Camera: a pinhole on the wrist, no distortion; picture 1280 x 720 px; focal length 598.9 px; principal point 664.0 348.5 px. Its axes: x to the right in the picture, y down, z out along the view. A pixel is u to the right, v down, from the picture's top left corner.
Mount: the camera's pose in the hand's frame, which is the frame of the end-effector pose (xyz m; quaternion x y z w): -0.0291 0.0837 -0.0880 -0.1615 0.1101 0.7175 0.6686
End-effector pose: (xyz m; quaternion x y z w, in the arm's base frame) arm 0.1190 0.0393 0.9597 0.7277 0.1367 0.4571 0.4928
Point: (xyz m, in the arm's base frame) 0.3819 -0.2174 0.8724
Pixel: 257 383
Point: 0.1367 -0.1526 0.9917
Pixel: 527 499
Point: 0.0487 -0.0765 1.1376
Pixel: 1115 226
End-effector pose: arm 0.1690 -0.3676 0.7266 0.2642 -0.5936 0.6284 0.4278
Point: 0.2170 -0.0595 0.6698
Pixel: behind the camera
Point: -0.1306 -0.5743 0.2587
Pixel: 1066 652
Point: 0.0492 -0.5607 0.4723
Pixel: 739 628
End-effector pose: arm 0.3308 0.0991 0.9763 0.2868 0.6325 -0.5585 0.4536
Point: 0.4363 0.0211 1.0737
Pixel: 247 650
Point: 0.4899 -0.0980 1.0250
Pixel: 409 420
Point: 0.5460 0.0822 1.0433
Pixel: 696 685
